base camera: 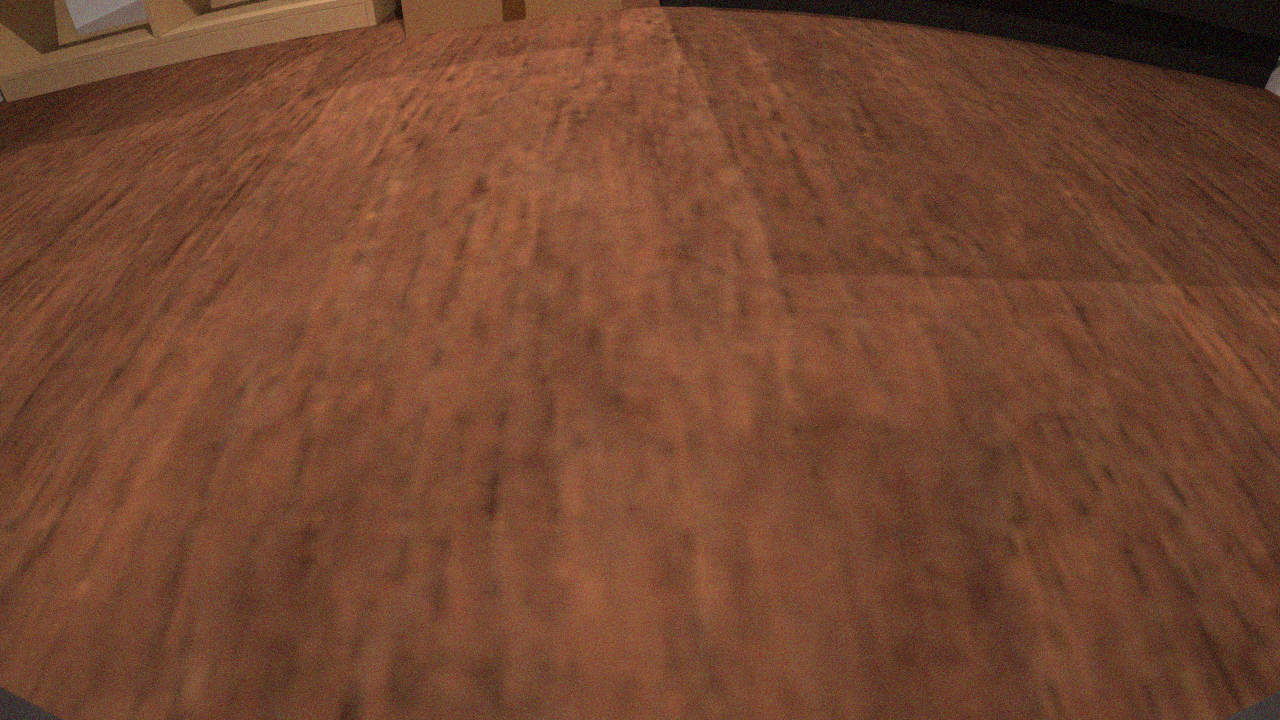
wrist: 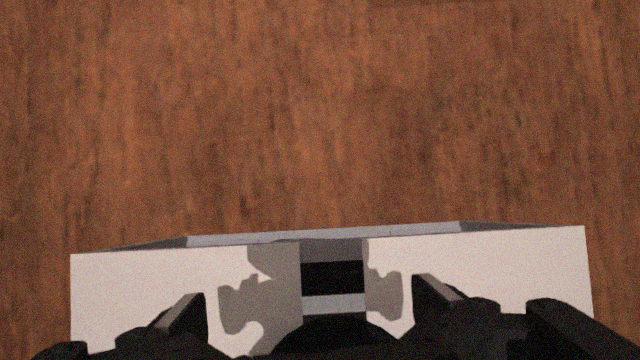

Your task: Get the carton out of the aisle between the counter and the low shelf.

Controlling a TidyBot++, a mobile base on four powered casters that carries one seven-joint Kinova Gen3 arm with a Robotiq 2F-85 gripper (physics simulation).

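Places are measured from the arm's base along level axes (x ahead, y left, z up), in centimetres.
Where they show: gripper, fingertip midpoint: (wrist: 310, 306).
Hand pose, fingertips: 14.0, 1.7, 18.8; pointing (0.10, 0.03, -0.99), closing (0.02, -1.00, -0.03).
Note:
After its pixels a point has its place, as x, y, z.
The tan cardboard carton (base camera: 460, 16) @[148.7, 37.0, -36.9] shows at the top edge of the base camera view, left of centre. Its lower part is visible, with a darker brown patch, and the rest is cut off. The low shelf (base camera: 268, 37) @[160.4, 89.6, -37.9], light wood, is at the top left, close beside the carton's left side. The dark counter (base camera: 984, 28) @[162.8, -81.7, -38.1] runs along the top right. The carton does not show in the wrist view. My gripper (wrist: 310, 306) @[14.0, 1.7, 18.8] is open and empty, with its fingers wide apart above my own white base.
Brown wood floor (base camera: 626, 358) @[49.1, 0.9, -39.6] (wrist: 320, 110) @[38.5, -0.8, -39.6] lies in front of my base. A pale grey-white item (base camera: 105, 12) @[221.3, 192.6, -30.0] sits in a compartment of the low shelf. A small pale object (base camera: 1273, 80) shows at the right edge, by the counter's end.

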